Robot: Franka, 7 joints.
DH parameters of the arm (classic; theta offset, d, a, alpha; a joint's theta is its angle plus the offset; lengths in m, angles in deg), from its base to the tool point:
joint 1: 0 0.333 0 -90
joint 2: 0 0 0 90
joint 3: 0 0.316 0.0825 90
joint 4: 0 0 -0.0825 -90
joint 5: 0 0.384 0 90
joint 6: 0 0 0.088 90
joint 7: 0 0.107 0 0
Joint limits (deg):
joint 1: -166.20..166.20
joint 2: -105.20..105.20
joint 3: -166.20..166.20
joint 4: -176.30..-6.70
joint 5: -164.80..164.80
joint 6: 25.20..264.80
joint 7: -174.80..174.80
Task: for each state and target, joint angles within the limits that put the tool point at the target. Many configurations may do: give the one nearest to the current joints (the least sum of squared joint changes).
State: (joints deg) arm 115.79 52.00 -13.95 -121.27 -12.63 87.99 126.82
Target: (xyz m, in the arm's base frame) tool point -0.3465 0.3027 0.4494
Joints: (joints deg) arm 135.28 -1.54 5.57 -113.06 -7.22 71.24 126.82
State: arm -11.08 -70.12 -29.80 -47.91 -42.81 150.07 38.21
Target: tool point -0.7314 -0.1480 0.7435
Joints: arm -2.33 -79.80 -35.46 -38.36 -41.78 150.06 38.21
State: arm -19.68 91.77 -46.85 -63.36 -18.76 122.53 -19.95
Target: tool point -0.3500 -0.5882 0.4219
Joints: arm -61.43 70.48 -84.61 -87.96 -21.37 113.97 -19.95
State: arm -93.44 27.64 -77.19 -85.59 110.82 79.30 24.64
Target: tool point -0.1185 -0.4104 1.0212
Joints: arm -71.88 11.18 -66.36 -44.62 120.89 84.35 24.64
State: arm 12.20 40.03 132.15 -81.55 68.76 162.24 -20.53
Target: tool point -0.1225 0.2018 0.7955
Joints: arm 3.98 74.31 160.10 -134.37 73.15 156.21 -20.53
